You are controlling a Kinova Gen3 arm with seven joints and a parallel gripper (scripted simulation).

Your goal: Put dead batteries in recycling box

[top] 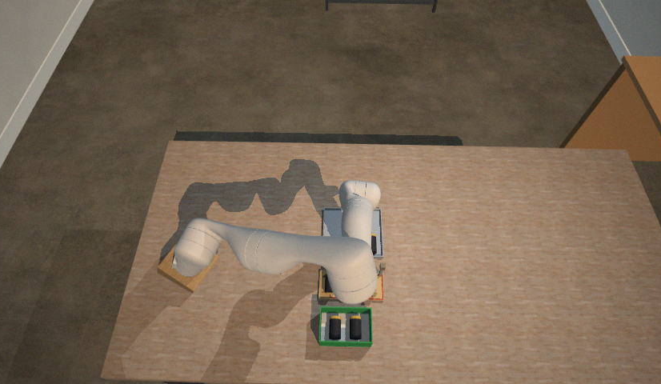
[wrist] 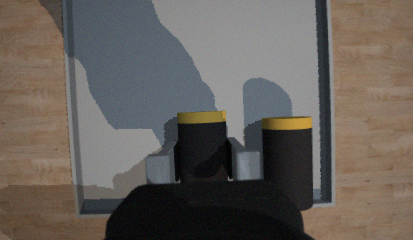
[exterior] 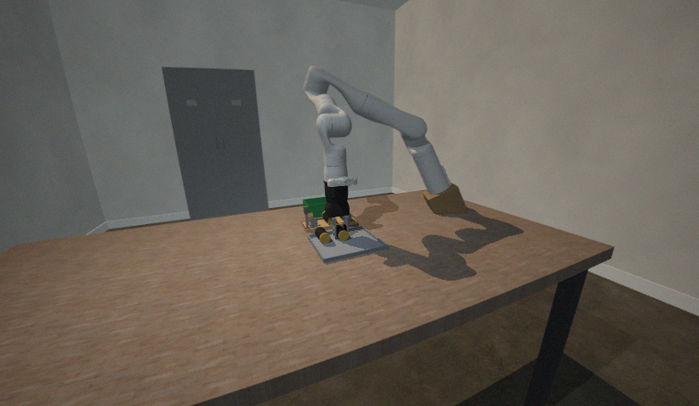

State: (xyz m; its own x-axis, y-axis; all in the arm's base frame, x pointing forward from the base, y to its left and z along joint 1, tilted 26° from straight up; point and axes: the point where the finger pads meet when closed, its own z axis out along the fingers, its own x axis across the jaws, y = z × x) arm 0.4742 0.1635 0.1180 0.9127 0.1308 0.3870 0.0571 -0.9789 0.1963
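Now: the grey tray 4 cm to the left of my hand and 2 cm below it. Also, from my hand: green recycling box 1 cm behind, 28 cm to the right, 1 cm below.
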